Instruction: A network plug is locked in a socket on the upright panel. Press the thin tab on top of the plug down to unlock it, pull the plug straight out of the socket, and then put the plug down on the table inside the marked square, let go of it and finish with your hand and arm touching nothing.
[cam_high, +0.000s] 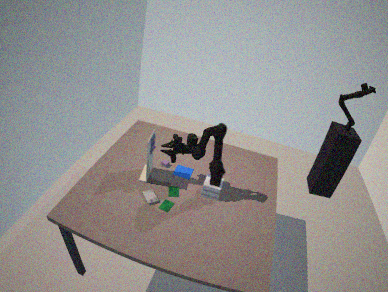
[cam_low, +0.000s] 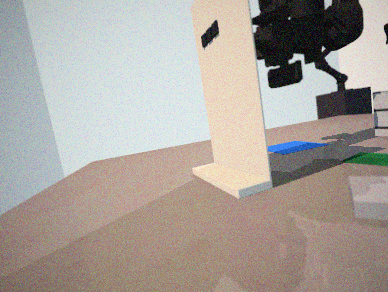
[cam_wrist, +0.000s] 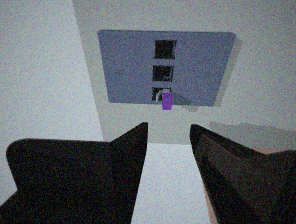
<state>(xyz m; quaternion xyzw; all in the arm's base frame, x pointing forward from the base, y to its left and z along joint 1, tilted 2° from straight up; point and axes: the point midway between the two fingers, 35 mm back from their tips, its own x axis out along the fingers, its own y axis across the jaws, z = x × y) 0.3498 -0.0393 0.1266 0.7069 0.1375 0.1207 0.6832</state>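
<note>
My gripper tip is now 5 cm short of the network plug and 1 cm to the right of it. From my gripper tip the other things lie so: blue marked square (24 cm below, 14 cm behind, 12 cm to the right); cream panel (9 cm below, 7 cm ahead); grey cube (22 cm below, 14 cm to the right).
</note>
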